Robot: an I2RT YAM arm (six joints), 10 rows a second.
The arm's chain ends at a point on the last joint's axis. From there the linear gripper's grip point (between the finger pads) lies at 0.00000 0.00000 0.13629 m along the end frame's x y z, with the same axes.
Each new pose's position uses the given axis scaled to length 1; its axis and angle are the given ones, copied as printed.
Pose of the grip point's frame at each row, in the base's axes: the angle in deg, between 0 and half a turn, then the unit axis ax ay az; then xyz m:
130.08 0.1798 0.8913 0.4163 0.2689 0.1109 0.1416
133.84 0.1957 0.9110 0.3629 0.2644 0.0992 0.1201
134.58 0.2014 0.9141 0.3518 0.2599 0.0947 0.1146
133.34 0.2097 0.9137 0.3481 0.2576 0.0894 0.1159
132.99 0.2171 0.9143 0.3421 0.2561 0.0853 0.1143
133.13 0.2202 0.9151 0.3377 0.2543 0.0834 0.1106
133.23 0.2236 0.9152 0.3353 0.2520 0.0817 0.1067
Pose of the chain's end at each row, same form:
130.08 0.1798 0.8913 0.4163 0.1592 0.0465 0.1905
133.84 0.1957 0.9110 0.3629 0.1585 0.0422 0.1841
134.58 0.2014 0.9141 0.3518 0.1547 0.0397 0.1816
133.34 0.2097 0.9137 0.3481 0.1503 0.0371 0.1816
132.99 0.2171 0.9143 0.3421 0.1479 0.0353 0.1804
133.13 0.2202 0.9151 0.3377 0.1462 0.0344 0.1776
133.23 0.2236 0.9152 0.3353 0.1439 0.0334 0.1742

